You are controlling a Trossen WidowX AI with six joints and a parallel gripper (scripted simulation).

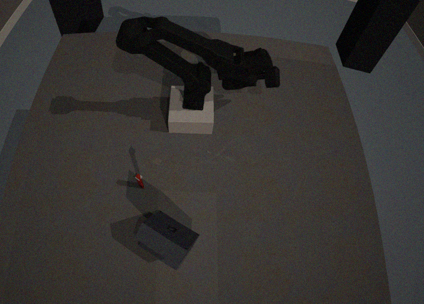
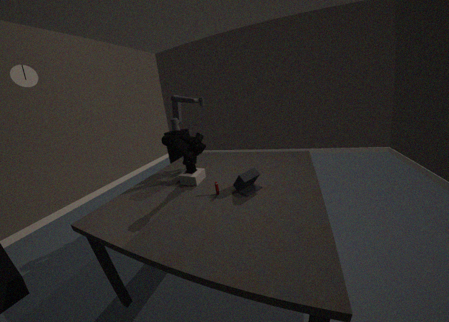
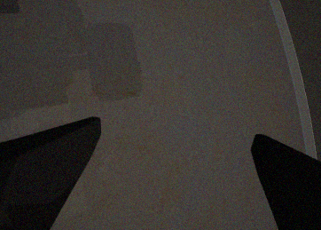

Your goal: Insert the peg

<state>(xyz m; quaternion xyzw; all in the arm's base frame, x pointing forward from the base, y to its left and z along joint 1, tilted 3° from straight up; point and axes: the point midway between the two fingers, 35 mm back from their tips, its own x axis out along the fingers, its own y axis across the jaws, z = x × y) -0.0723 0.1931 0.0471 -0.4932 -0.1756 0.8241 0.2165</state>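
The red peg is 360 mm ahead of my gripper tip, 330 mm to the right of it and 50 mm below it. The rest, counted from my gripper tip: sloped panel (520 mm ahead, 230 mm to the right, 40 mm below).
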